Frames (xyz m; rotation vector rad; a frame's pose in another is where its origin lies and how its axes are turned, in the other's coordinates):
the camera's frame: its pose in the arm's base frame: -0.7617 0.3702 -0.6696 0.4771 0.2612 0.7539
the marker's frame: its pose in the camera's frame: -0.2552 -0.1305 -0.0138 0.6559 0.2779 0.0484
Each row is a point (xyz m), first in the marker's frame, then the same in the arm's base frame.
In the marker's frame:
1: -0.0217 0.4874 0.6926
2: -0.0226 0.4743 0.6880
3: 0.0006 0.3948 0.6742
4: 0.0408 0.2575 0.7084
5: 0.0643 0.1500 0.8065
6: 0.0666 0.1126 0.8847
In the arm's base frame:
1: -0.3968 -0.0378 -0.0454
2: -0.3985 -0.0410 -0.0589
3: -0.3824 -0.0423 -0.1413
4: -0.3059 -0.0691 -0.2640
5: -0.1901 -0.1272 -0.3344
6: -0.1158 -0.1711 -0.3429

